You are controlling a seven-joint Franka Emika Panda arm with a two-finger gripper.
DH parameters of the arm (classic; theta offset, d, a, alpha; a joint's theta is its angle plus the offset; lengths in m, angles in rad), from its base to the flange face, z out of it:
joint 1: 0 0.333 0 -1.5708
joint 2: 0 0 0 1.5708
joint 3: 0 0.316 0.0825 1.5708
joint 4: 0 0 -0.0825 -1.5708
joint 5: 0 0.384 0 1.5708
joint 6: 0 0 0.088 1.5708
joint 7: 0 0.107 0 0
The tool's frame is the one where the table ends.
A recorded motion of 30 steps. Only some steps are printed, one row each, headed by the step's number.
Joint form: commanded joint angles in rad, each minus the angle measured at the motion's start. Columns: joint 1, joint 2, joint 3, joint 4, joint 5, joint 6, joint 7.
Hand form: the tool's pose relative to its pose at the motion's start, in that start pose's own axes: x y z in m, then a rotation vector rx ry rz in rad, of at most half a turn. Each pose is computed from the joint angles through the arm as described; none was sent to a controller.
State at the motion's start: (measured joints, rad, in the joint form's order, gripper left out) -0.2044 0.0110 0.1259 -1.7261 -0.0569 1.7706 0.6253
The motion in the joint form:
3: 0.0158 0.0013 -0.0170 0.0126 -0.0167 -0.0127 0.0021
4: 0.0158 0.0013 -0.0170 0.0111 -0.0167 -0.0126 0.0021
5: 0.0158 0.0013 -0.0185 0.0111 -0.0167 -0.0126 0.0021
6: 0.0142 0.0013 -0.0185 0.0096 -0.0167 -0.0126 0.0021
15: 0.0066 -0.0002 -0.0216 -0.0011 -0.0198 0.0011 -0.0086
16: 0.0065 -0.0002 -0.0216 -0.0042 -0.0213 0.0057 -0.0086
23: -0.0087 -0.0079 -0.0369 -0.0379 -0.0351 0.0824 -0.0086
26: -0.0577 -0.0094 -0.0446 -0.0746 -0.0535 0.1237 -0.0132
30: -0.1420 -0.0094 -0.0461 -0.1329 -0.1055 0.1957 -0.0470
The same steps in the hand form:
3: 0.0016 0.0019 -0.0041 -0.0143 0.0085 0.0008
4: 0.0014 0.0020 -0.0034 -0.0151 0.0074 0.0007
5: 0.0019 0.0027 -0.0034 -0.0153 0.0073 0.0022
6: 0.0023 0.0035 -0.0026 -0.0162 0.0061 0.0037
15: 0.0057 0.0084 0.0008 -0.0168 0.0111 0.0023
16: 0.0059 0.0084 0.0019 -0.0171 0.0131 0.0019
23: 0.0177 0.0214 0.0076 -0.0018 0.0616 0.0262
26: 0.0338 0.0498 0.0223 -0.0179 0.0745 0.0694
30: 0.0554 0.0955 0.0459 -0.0612 0.1059 0.0959

